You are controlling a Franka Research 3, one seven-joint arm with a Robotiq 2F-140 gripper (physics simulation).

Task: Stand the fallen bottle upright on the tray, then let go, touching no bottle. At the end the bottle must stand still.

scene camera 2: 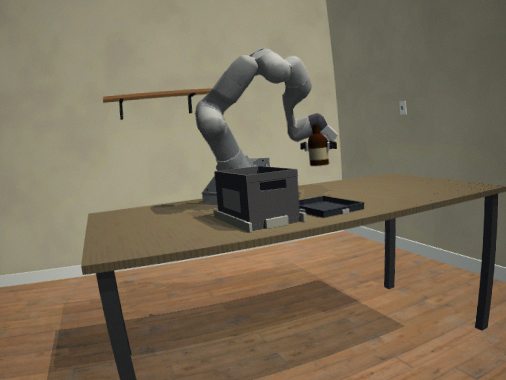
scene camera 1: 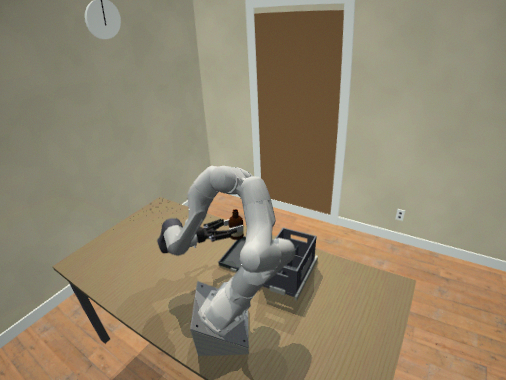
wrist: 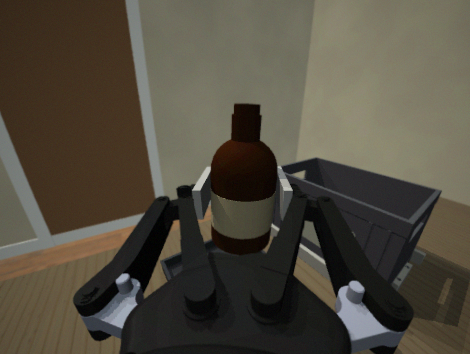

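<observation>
The brown bottle (scene camera 1: 236, 220) (scene camera 2: 318, 147) (wrist: 243, 200) with a cream label is upright, neck up, in the air. My gripper (scene camera 1: 235, 226) (scene camera 2: 318, 146) (wrist: 243, 177) is shut on it from the side, with one pale finger pad on each side of its body. The dark shallow tray (scene camera 1: 224, 263) (scene camera 2: 360, 206) (wrist: 169, 270) lies flat on the table. In scene camera 2 the bottle hangs well above the tray, with a gap under its base. In the wrist view the bottle and gripper hide most of the tray.
A dark crate (scene camera 1: 300, 267) (scene camera 2: 273, 202) (wrist: 380, 200) with tall walls stands right beside the tray, with pale strips around its foot. The wooden table (scene camera 1: 360, 300) (scene camera 2: 160, 235) (wrist: 40, 315) carries the arm's base (scene camera 1: 220, 340). The table's edge runs near the tray.
</observation>
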